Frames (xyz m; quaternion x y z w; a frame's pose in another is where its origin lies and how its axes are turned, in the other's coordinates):
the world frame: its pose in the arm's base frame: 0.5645 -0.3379 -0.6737 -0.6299 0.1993 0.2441 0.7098
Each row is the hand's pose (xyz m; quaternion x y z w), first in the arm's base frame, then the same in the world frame.
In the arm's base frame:
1: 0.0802 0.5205 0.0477 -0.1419 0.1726 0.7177 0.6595
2: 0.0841 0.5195 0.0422 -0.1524 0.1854 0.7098 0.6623
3: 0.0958 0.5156 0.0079 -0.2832 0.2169 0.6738 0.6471
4: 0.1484 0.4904 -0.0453 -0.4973 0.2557 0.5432 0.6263
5: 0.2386 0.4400 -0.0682 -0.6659 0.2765 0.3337 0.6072
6: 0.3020 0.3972 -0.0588 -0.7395 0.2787 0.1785 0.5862
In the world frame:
1: -0.7322 -0.2107 0.9547 0.2138 -0.4264 0.4289 0.7671
2: -0.7259 -0.2087 0.9529 0.2128 -0.4103 0.4286 0.7763
3: -0.6966 -0.1887 0.9444 0.1253 -0.3303 0.4005 0.8454
4: -0.6255 -0.1799 0.9113 -0.0043 -0.1641 0.2947 0.9414
5: -0.5445 -0.2200 0.8562 -0.0892 0.0276 0.1301 0.9871
6: -0.5033 -0.2691 0.8134 -0.1232 0.1491 0.0118 0.9811

